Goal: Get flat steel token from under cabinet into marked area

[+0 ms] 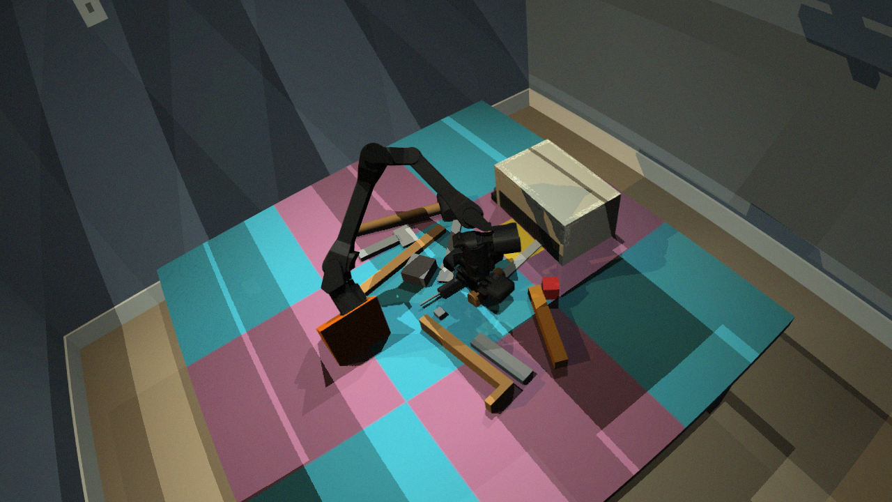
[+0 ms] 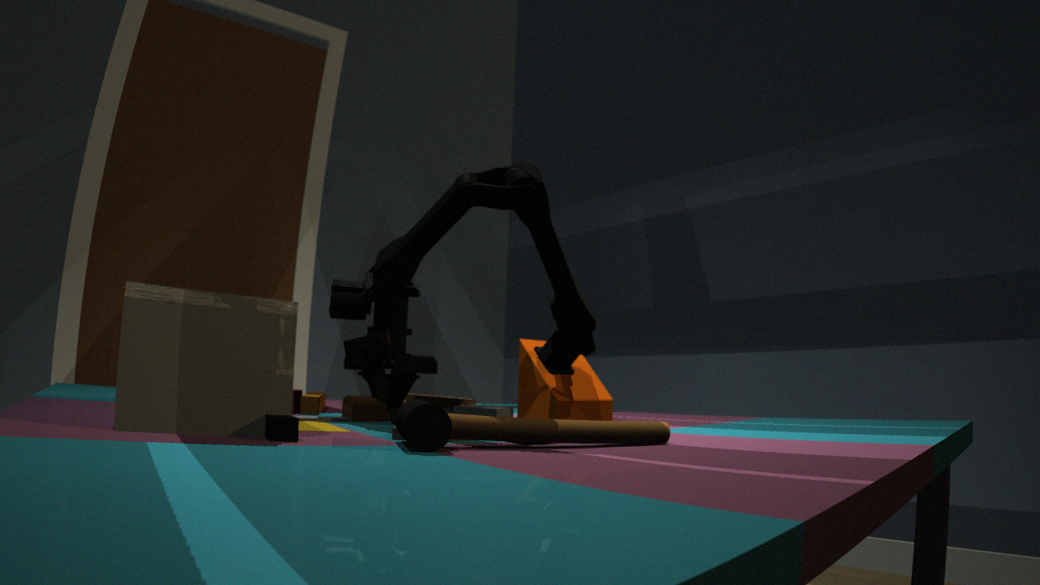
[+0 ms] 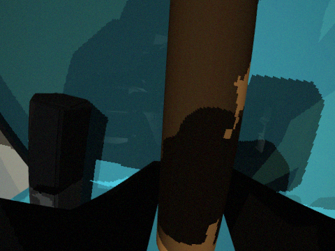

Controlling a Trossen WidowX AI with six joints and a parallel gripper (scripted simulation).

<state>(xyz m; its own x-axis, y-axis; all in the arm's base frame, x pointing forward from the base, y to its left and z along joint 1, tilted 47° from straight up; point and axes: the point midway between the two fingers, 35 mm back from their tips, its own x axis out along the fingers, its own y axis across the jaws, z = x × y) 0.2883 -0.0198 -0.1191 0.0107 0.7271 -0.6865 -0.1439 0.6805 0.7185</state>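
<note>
My gripper tip is 11 cm past the small grey cube and 2 cm to the right of it. The rest, counted from my gripper tip: screwdriver 6 cm behind, 7 cm to the left; then red cube 14 cm ahead, 11 cm to the right, 1 cm above; then grey block 7 cm behind, 17 cm to the left, 1 cm above.
</note>
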